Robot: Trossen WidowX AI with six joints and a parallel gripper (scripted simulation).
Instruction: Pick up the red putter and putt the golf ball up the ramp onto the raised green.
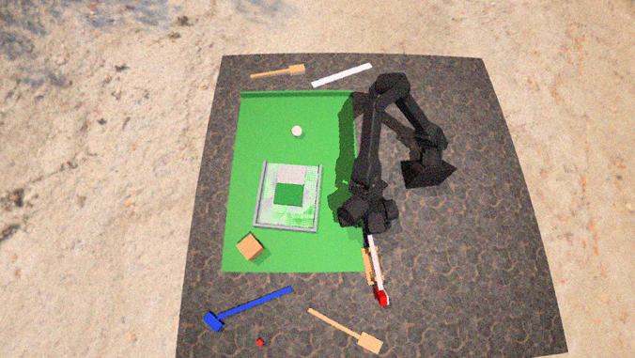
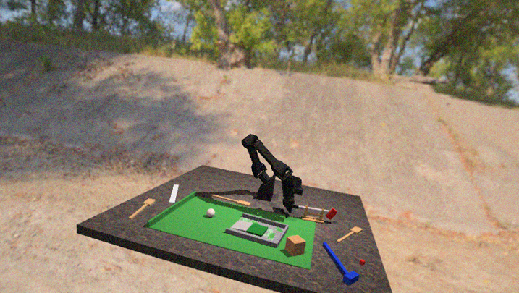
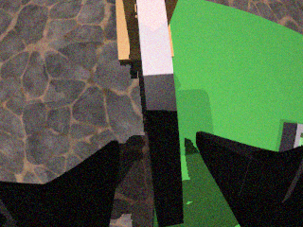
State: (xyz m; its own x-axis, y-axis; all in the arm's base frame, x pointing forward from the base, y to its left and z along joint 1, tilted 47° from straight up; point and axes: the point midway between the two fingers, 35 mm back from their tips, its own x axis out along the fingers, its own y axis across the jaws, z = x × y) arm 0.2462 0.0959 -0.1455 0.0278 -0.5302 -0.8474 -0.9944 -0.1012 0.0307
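My gripper tip is now 11 cm to the right of the red putter, 3 cm below it and 2 cm past it. From my gripper tip the other things lie so: white golf ball 39 cm to the right, 22 cm ahead, 1 cm below; wooden rack 13 cm to the left, 1 cm behind; tan cube 38 cm ahead, 5 cm to the left.
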